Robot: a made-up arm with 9 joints. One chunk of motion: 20 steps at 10 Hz.
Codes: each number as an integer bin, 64 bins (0 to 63) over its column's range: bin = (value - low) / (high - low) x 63, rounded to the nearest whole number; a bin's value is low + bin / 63 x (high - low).
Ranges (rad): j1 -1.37..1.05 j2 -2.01..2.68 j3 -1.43..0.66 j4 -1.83..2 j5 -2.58..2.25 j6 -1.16..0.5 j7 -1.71..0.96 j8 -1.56..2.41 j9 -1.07..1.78
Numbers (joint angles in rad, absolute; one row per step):
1: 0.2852 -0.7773 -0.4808 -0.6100 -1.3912 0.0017 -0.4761 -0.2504 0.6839
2: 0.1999 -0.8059 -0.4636 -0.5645 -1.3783 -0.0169 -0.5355 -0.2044 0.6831
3: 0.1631 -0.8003 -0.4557 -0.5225 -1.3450 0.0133 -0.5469 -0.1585 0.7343
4: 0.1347 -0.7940 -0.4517 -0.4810 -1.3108 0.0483 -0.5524 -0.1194 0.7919
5: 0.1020 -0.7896 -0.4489 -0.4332 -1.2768 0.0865 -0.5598 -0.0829 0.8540
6: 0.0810 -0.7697 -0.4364 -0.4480 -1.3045 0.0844 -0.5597 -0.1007 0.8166
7: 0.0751 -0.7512 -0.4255 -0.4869 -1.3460 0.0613 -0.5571 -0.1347 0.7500
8: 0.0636 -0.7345 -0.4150 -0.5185 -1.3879 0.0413 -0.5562 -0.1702 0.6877
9: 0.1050 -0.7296 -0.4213 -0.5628 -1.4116 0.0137 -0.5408 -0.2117 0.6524
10: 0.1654 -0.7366 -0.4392 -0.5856 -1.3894 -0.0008 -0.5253 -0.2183 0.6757
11: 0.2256 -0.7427 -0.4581 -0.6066 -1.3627 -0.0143 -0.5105 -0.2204 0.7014
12: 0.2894 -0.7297 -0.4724 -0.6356 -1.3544 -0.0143 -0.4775 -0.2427 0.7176
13: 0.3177 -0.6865 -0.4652 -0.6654 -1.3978 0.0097 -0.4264 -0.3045 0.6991
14: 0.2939 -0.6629 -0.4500 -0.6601 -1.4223 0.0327 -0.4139 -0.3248 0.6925
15: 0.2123 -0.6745 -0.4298 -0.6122 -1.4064 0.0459 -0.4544 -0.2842 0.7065
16: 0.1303 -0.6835 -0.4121 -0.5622 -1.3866 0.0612 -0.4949 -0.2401 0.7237
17: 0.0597 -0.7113 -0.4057 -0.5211 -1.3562 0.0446 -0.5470 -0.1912 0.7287
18: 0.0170 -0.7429 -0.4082 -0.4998 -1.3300 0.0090 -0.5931 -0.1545 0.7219
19: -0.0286 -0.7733 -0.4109 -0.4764 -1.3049 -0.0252 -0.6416 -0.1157 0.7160
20: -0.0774 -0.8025 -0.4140 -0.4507 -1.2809 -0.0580 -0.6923 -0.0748 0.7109
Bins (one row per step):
1: 43 17 29 20 16 44 29 21 39
2: 41 16 29 21 16 43 28 22 39
3: 40 16 29 22 16 45 27 22 40
4: 39 16 29 22 17 46 27 23 41
5: 38 16 30 23 17 47 27 23 43
6: 38 17 30 23 17 47 27 23 42
7: 38 17 30 22 16 46 27 23 40
8: 37 17 31 22 16 46 27 22 39
9: 38 17 30 21 15 45 28 21 38
10: 40 17 30 20 16 44 28 21 39
11: 42 17 29 20 16 43 28 21 39
12: 43 17 29 20 16 43 29 21 40
13: 44 18 29 19 15 44 30 20 39
14: 43 18 30 19 15 45 31 20 39
15: 41 18 30 20 15 46 30 20 39
16: 39 18 31 21 16 46 29 21 40
17: 37 17 31 22 16 46 27 22 40
18: 36 17 31 22 16 44 26 22 40
19: 35 17 31 22 17 43 25 23 39
20: 34 16 31 23 17 42 24 24 39

